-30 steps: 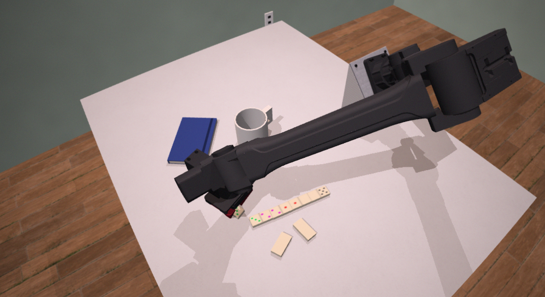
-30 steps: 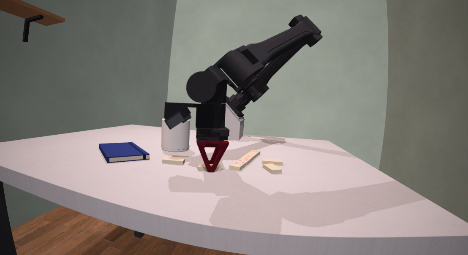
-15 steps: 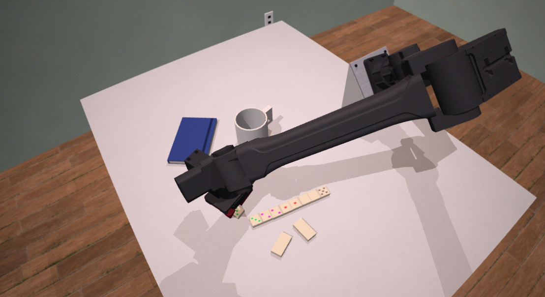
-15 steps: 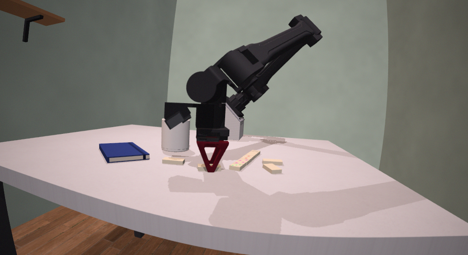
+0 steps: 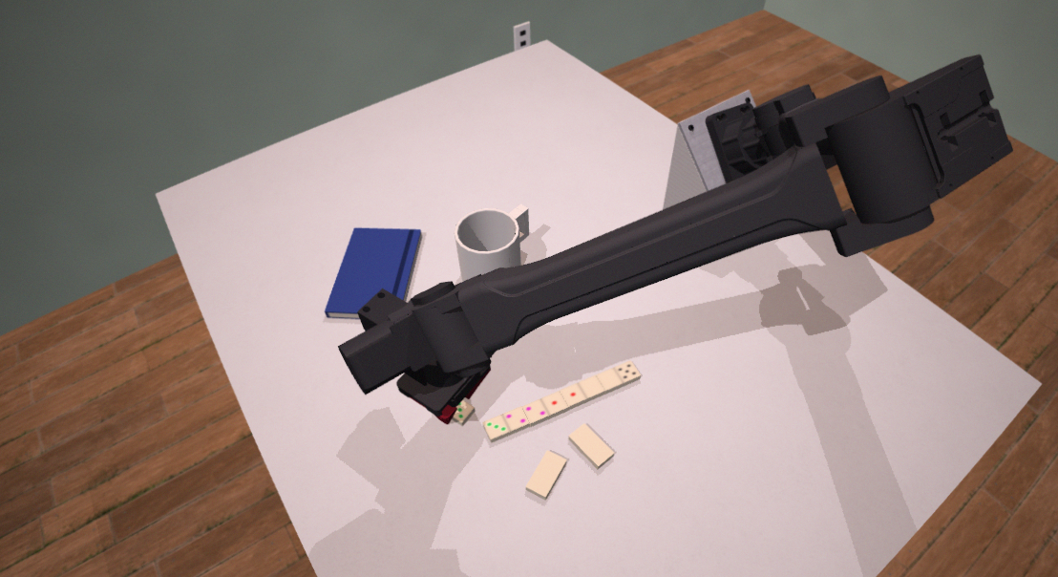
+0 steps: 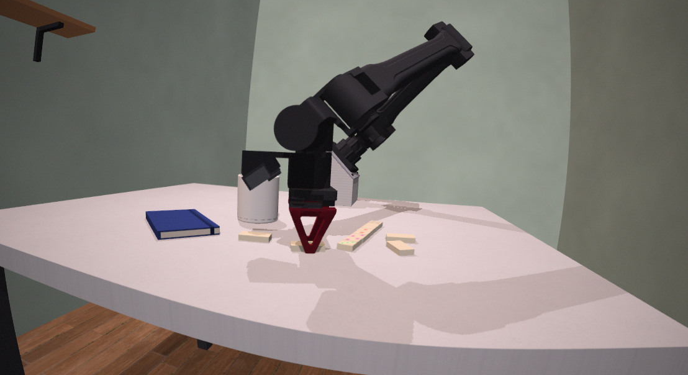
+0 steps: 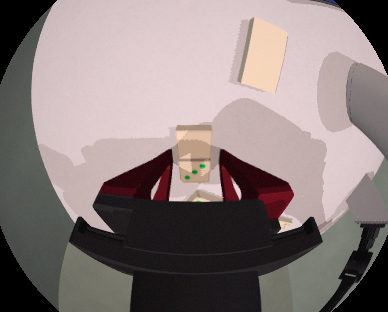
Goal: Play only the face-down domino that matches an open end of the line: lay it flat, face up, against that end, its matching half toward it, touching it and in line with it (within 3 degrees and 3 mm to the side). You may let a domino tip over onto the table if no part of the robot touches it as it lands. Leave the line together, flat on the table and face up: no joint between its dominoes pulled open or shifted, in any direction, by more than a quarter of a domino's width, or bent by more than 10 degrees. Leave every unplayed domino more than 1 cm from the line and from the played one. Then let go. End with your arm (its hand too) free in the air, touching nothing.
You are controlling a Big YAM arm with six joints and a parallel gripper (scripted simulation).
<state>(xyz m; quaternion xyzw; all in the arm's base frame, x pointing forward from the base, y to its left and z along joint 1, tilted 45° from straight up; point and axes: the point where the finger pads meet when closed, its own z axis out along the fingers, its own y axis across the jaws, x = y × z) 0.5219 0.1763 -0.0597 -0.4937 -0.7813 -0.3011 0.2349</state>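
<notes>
Right now my hand is right at the domino. From my hand the other things lie so: white mug (170 mm to the right, 150 mm behind, 30 mm above); then blue notebook (270 mm to the right).
</notes>
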